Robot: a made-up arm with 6 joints. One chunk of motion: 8 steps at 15 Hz.
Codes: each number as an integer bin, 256 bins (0 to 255) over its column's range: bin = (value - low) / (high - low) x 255, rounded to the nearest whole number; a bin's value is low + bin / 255 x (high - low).
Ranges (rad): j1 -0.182..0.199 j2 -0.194..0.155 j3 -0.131..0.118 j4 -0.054..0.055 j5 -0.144..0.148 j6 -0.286..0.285
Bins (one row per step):
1: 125 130 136 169 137 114
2: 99 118 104 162 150 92
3: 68 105 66 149 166 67
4: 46 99 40 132 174 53
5: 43 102 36 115 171 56
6: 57 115 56 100 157 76
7: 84 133 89 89 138 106
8: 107 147 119 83 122 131
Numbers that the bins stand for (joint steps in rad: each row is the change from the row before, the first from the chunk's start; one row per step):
1: 0.00476 -0.01608 0.00180 0.01824 0.01288 -0.03073
2: -0.03408 -0.03250 -0.02945 0.01525 0.02776 -0.07999
3: -0.08040 -0.05029 -0.06655 0.00969 0.04609 -0.13597
4: -0.11327 -0.05851 -0.09194 0.00242 0.05525 -0.16732
5: -0.11775 -0.05440 -0.09585 -0.00484 0.05181 -0.16060
6: -0.09684 -0.03661 -0.07632 -0.01125 0.03578 -0.11582
7: -0.05649 -0.01197 -0.04409 -0.01596 0.01402 -0.04864
8: -0.02213 0.00719 -0.01480 -0.01852 -0.00430 0.00734

